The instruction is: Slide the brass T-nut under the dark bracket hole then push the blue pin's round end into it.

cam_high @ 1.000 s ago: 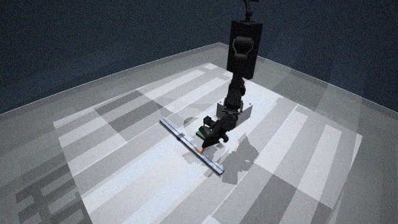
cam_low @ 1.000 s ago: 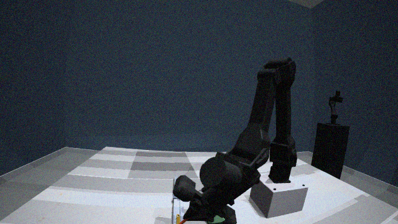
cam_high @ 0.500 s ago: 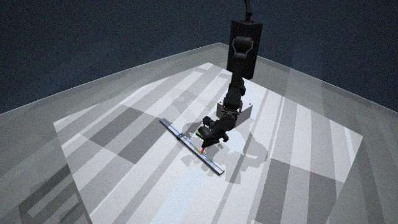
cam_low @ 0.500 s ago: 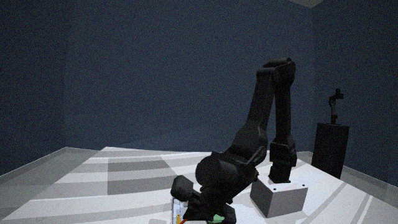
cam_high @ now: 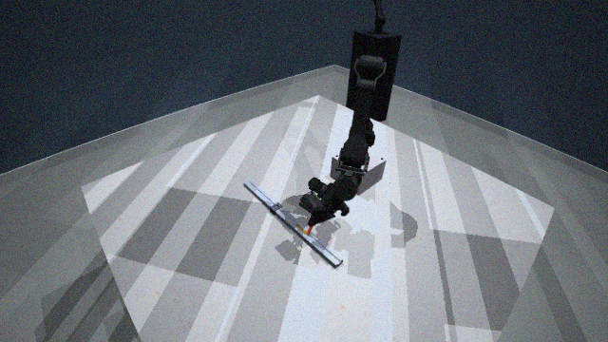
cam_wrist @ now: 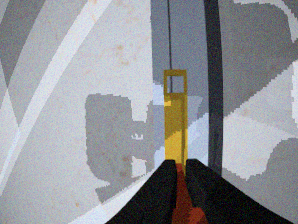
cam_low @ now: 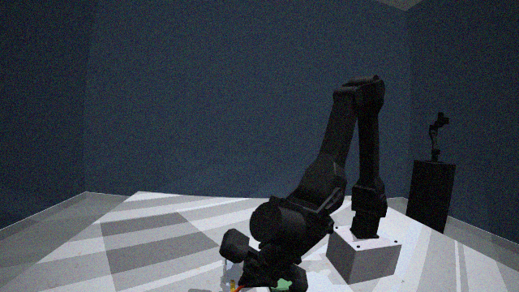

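The brass T-nut is 2 cm to the right of my gripper tip. The rest, counted from my gripper tip: blue pin: 10 cm behind, 13 cm to the right, 1 cm below; green tray: 10 cm behind, 10 cm to the right, 3 cm below; aluminum rail: 3 cm ahead, 12 cm to the right, 3 cm below.
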